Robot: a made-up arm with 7 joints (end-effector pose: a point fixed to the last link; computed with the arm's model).
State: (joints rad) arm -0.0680 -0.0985 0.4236 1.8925 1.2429 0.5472 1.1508
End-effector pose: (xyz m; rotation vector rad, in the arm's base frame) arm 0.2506 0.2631 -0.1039 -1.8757 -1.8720 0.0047
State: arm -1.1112 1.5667 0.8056 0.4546 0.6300 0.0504 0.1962
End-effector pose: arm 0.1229 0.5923 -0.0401 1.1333 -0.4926 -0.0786
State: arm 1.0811 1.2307 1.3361 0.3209 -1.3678 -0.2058 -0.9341
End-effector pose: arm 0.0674 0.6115 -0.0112 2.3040 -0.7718 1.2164
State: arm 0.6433 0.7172 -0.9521 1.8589 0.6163 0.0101 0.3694
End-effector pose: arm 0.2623 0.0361 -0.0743 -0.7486 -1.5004 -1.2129
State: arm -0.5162 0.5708 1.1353 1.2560 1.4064 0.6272 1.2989
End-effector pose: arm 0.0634 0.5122 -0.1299 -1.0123 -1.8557 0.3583
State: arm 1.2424 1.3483 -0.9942 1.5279 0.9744 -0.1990 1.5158
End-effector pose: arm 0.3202 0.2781 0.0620 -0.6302 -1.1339 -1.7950
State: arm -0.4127 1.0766 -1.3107 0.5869 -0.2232 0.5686 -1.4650
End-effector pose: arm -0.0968 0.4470 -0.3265 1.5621 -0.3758 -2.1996
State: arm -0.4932 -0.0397 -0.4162 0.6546 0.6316 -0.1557 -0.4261
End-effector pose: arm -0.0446 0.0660 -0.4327 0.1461 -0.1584 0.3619
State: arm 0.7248 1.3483 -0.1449 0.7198 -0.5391 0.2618 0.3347
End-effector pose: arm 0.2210 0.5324 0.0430 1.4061 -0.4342 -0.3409
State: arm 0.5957 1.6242 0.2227 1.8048 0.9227 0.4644 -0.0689
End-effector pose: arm 0.1947 0.2523 0.2155 0.8184 -1.9194 -0.3340
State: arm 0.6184 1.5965 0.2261 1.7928 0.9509 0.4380 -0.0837
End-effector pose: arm 0.1911 0.2576 0.2190 0.7724 -1.9811 -0.2904
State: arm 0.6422 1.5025 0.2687 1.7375 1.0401 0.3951 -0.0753
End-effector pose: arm 0.1848 0.2805 0.2249 0.5804 -2.0984 -0.1686
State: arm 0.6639 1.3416 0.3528 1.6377 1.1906 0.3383 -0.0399
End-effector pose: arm 0.1787 0.3243 0.2233 0.2283 -2.2491 0.0396
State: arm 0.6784 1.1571 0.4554 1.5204 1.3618 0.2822 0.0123
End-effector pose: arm 0.1791 0.3767 0.2027 -0.1924 -2.3717 0.2938
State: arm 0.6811 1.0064 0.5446 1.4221 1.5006 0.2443 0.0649
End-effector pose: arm 0.1863 0.4172 0.1696 -0.5396 -2.4299 0.5188
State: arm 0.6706 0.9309 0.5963 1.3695 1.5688 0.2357 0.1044
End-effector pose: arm 0.1923 0.4366 0.1454 -0.7113 -2.4382 0.6317
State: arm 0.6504 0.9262 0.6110 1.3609 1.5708 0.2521 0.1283
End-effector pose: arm 0.1930 0.4405 0.1396 -0.7224 -2.4232 0.6221
